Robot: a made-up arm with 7 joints. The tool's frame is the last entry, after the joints. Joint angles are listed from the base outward.
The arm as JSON. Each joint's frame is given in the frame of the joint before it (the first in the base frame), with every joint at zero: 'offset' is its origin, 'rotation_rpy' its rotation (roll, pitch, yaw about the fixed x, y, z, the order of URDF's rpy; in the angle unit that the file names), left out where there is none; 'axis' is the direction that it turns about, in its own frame. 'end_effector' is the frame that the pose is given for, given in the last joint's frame.
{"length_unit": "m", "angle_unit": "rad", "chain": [
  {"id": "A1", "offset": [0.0, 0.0, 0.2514], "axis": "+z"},
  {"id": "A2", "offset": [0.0, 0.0, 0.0], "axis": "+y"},
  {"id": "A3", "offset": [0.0, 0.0, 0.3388], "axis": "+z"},
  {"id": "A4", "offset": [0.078, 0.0, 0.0], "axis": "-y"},
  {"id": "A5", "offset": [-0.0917, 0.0, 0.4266], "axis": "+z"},
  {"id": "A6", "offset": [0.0, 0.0, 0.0], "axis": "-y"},
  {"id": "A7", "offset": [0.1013, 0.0, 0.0], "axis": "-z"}
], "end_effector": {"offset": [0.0, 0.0, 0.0], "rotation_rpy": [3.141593, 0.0, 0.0]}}
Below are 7 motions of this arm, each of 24 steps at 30 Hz.
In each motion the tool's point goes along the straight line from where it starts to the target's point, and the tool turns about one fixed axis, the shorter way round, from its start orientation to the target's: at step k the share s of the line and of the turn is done. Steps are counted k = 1, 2, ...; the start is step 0. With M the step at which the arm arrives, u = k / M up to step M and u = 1 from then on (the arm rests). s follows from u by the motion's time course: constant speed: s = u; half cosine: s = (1 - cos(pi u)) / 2; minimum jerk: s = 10 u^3 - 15 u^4 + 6 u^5.
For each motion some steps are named. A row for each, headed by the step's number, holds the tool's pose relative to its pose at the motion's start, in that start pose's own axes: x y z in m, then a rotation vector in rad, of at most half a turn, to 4 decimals.
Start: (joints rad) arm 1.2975 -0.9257 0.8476 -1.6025 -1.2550 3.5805 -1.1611
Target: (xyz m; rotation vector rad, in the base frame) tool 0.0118 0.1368 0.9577 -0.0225 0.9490 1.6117
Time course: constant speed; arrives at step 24
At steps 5, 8, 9, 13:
5: -0.0513 -0.0929 -0.0530 0.2924 -0.1547 -0.0255
8: -0.0821 -0.1487 -0.0848 0.4678 -0.2476 -0.0408
9: -0.0923 -0.1673 -0.0954 0.5263 -0.2785 -0.0459
13: -0.1334 -0.2416 -0.1378 0.7603 -0.4023 -0.0663

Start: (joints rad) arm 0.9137 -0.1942 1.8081 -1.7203 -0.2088 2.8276 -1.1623
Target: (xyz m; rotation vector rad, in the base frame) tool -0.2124 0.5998 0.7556 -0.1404 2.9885 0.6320
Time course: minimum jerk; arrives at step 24
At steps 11, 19, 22, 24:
11: -0.2453 0.0150 -0.0332 0.2916 -0.2923 0.2729
19: -0.5434 0.0333 -0.0735 0.6460 -0.6477 0.6047
22: -0.5780 0.0354 -0.0782 0.6871 -0.6888 0.6431
24: -0.5809 0.0356 -0.0786 0.6906 -0.6923 0.6464

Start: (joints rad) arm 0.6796 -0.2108 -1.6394 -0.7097 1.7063 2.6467 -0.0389
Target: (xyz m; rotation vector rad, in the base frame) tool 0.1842 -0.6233 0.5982 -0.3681 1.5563 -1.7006
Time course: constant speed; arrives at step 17
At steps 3, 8, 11, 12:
3: 0.0053 0.0779 -0.0221 -0.1176 0.0647 0.0449
8: 0.0141 0.2078 -0.0589 -0.3136 0.1725 0.1197
11: 0.0194 0.2858 -0.0810 -0.4312 0.2372 0.1646
12: 0.0211 0.3118 -0.0884 -0.4704 0.2588 0.1796

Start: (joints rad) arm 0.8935 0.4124 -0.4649 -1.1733 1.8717 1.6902 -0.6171
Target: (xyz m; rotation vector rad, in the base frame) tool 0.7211 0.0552 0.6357 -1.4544 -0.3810 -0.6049
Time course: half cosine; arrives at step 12
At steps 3, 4, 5, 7, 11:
3: 0.0019 -0.0060 -0.0486 -0.0430 0.0529 -0.0079
4: 0.0033 -0.0103 -0.0830 -0.0734 0.0903 -0.0135
5: 0.0049 -0.0152 -0.1231 -0.1088 0.1338 -0.0200
7: 0.0084 -0.0259 -0.2090 -0.1848 0.2273 -0.0340
11: 0.0131 -0.0404 -0.3264 -0.2886 0.3550 -0.0531

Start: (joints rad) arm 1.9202 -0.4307 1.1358 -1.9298 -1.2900 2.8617 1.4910
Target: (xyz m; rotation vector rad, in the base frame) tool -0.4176 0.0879 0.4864 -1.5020 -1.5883 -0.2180
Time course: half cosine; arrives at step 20
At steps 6, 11, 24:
6: -0.0297 0.0507 0.0102 -0.1131 -0.0849 0.1935
11: -0.0833 0.1422 0.0286 -0.3173 -0.2381 0.5428
24: -0.1440 0.2459 0.0495 -0.5487 -0.4118 0.9387

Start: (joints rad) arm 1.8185 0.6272 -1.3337 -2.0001 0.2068 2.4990 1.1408
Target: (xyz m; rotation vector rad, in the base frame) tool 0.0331 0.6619 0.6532 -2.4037 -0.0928 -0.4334
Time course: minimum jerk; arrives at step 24
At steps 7, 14, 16, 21, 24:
7: -0.0483 0.0023 -0.0739 0.1230 -0.0680 -0.0677
14: -0.2074 0.0101 -0.3173 0.5279 -0.2917 -0.2907
16: -0.2508 0.0122 -0.3836 0.6384 -0.3528 -0.3515
21: -0.3124 0.0152 -0.4778 0.7950 -0.4393 -0.4378
24: -0.3175 0.0154 -0.4856 0.8079 -0.4465 -0.4449

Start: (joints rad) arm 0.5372 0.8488 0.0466 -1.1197 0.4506 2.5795 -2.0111
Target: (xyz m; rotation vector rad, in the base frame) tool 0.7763 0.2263 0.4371 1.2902 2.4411 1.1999
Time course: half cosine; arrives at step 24
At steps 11, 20, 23, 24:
11: -0.0704 -0.0013 -0.0478 -0.0566 -0.0002 0.0321
20: -0.1510 -0.0028 -0.1025 -0.1215 -0.0004 0.0689
23: -0.1612 -0.0029 -0.1094 -0.1296 -0.0005 0.0735
24: -0.1619 -0.0030 -0.1099 -0.1302 -0.0005 0.0738

